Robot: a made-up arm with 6 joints.
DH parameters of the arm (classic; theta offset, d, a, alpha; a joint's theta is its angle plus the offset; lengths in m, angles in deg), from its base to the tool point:
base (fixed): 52.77 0 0.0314 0
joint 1: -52.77 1.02 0.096 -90
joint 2: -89.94 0 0.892 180
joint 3: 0.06 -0.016 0.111 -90
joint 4: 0 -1.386 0.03 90
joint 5: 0 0.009 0.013 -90
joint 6: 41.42 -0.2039 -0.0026 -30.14
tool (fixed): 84.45 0.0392 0 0
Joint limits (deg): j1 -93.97..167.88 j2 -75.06..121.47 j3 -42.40..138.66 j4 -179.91..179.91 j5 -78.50..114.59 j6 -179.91..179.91
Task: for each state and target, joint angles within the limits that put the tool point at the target. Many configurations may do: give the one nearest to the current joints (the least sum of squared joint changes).
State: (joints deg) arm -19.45 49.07 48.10 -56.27 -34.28 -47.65
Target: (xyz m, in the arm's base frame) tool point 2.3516 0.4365 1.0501
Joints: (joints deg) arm 8.32 61.84 43.82 -56.43 -34.95 -47.60
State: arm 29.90 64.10 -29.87 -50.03 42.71 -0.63
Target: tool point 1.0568 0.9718 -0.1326
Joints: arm 45.77 69.95 -10.06 -47.40 40.36 -0.73
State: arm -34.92 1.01 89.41 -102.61 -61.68 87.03
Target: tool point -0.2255 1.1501 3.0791
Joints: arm -72.63 -27.07 92.35 -104.31 -41.63 88.66
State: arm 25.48 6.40 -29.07 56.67 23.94 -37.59
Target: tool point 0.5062 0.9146 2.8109
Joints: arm 54.57 -19.80 12.01 55.36 27.86 -38.05
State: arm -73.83 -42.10 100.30 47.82 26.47 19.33
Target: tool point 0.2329 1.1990 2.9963
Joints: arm -93.97 -16.07 109.33 54.15 43.88 17.72
